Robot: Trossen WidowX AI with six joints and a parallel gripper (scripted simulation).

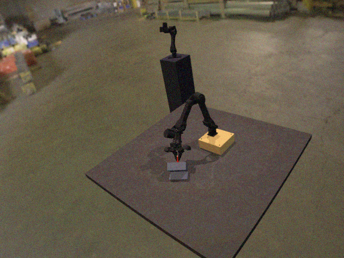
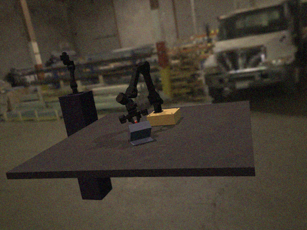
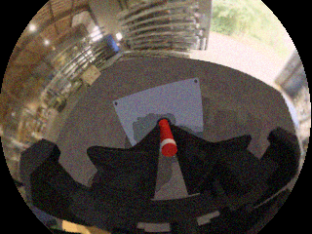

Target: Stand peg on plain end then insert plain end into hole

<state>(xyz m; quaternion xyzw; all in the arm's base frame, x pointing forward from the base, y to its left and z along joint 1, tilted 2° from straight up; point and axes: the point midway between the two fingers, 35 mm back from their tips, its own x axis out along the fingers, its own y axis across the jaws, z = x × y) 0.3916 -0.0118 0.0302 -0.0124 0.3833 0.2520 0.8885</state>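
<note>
My gripper tip is 1 cm to the left of the red peg, 1 cm below it and 1 cm past it. From my gripper tip the other things lie so: grey sloped panel (3 cm below, 2 cm to the left, 2 cm ahead); then low grey foot (9 cm below, 4 cm ahead, 3 cm to the left).
</note>
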